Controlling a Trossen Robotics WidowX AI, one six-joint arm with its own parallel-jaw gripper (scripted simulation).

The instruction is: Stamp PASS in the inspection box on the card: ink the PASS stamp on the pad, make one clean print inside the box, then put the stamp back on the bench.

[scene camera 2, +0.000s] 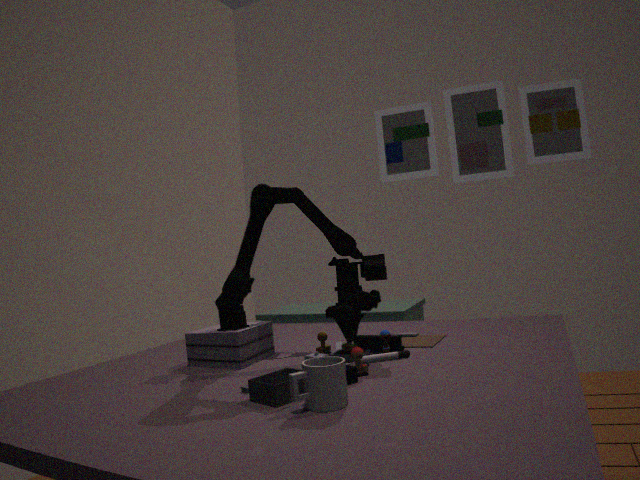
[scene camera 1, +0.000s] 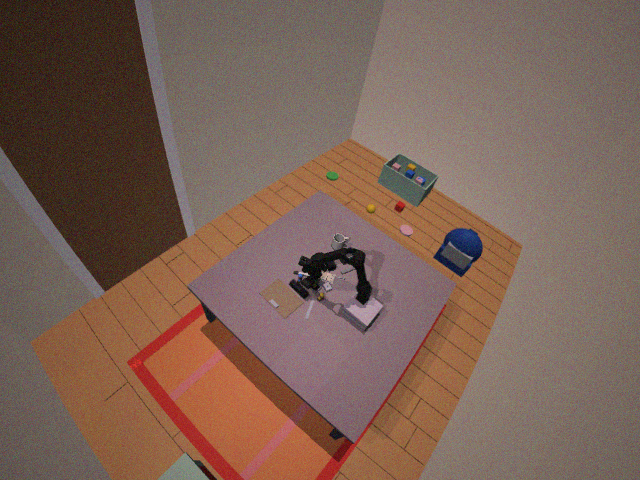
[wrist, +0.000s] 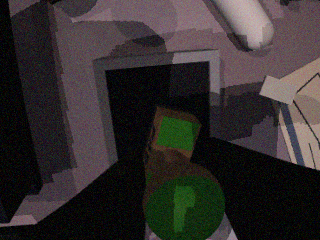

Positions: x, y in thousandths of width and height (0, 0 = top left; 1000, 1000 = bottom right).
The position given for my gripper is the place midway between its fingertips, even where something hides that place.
Observation:
I see my gripper (scene camera 2: 549, 711), a brown board (scene camera 1: 445, 628) and a dark ink pad (wrist: 398, 365).
My gripper shows as well in the wrist view (wrist: 542, 644). The wrist view misses the brown board: it is out of frame.

